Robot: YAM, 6 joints.
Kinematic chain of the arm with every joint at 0, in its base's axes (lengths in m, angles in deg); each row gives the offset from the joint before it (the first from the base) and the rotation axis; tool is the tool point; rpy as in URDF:
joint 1: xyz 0 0 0.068 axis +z
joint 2: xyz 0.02 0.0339 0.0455 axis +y
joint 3: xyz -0.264 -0.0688 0 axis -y
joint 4: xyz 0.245 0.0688 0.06 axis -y
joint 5: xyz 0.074 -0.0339 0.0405 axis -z
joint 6: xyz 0.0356 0 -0.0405 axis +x
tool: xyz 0 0 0 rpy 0 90 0
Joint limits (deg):
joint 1: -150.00..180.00
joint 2: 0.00..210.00
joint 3: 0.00..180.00
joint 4: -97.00..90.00
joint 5: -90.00..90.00
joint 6: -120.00..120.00
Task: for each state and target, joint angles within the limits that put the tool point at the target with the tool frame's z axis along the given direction. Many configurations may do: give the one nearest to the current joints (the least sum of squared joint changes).
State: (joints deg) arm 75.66 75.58 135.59 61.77 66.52 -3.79
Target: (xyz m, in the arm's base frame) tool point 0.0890 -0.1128 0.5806 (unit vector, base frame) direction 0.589 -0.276 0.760
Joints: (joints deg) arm 123.45 36.00 85.42 76.71 19.83 -3.79
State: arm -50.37 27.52 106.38 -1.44 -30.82 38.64
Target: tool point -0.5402 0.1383 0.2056 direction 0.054 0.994 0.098
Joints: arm -10.75 0.08 156.22 -12.66 -80.52 38.64
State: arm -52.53 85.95 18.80 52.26 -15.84 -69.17
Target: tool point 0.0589 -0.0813 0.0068 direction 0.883 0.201 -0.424
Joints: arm -72.75 124.60 0.10 43.86 -64.55 -69.17
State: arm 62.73 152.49 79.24 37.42 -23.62 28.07
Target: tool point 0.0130 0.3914 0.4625 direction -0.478 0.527 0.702
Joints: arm 85.39 103.02 90.62 67.66 -31.27 28.07
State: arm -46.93 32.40 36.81 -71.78 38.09 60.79
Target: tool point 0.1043 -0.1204 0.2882 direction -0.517 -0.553 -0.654
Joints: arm -39.38 66.28 59.37 -87.35 49.04 60.79
